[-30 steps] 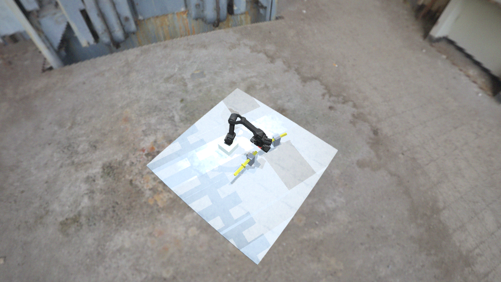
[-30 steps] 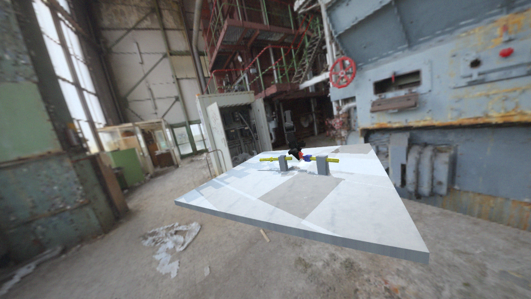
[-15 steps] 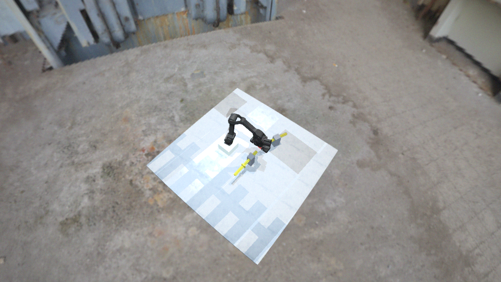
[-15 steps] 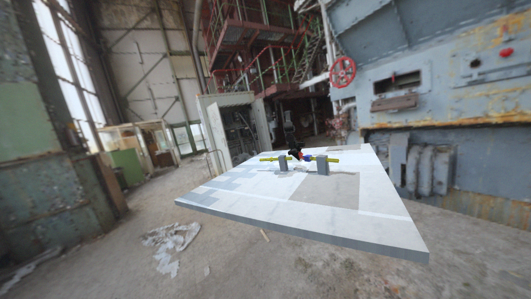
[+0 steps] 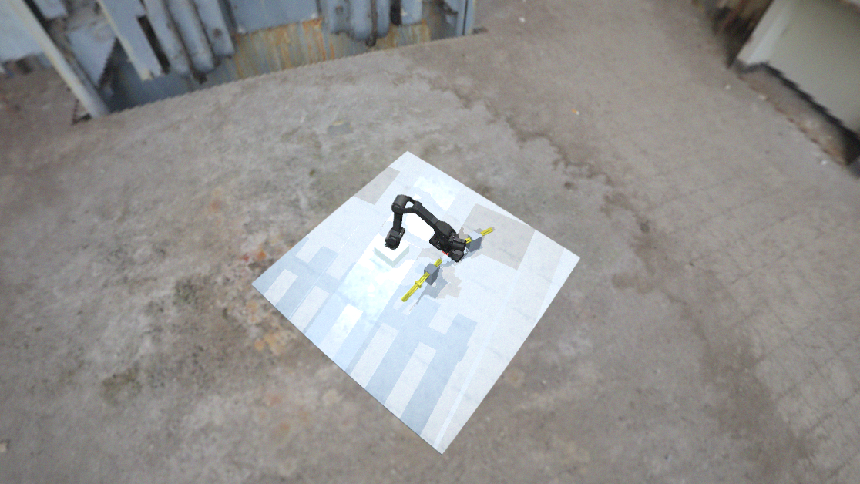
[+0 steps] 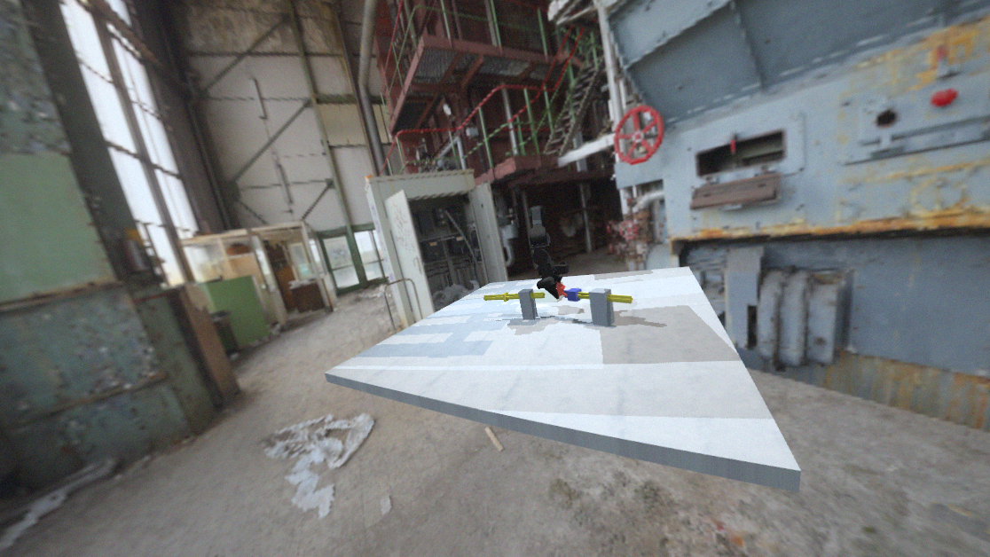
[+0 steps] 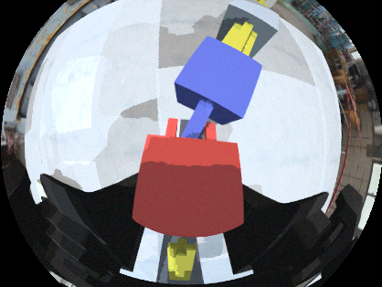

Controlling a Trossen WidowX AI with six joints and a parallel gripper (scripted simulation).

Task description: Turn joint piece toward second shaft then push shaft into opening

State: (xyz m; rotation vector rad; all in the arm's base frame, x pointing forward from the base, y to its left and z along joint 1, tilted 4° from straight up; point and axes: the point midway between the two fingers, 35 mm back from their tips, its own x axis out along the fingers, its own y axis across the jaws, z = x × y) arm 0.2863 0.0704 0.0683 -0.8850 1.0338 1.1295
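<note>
Right now my gripper tip is 3 cm below the red joint piece.
</note>
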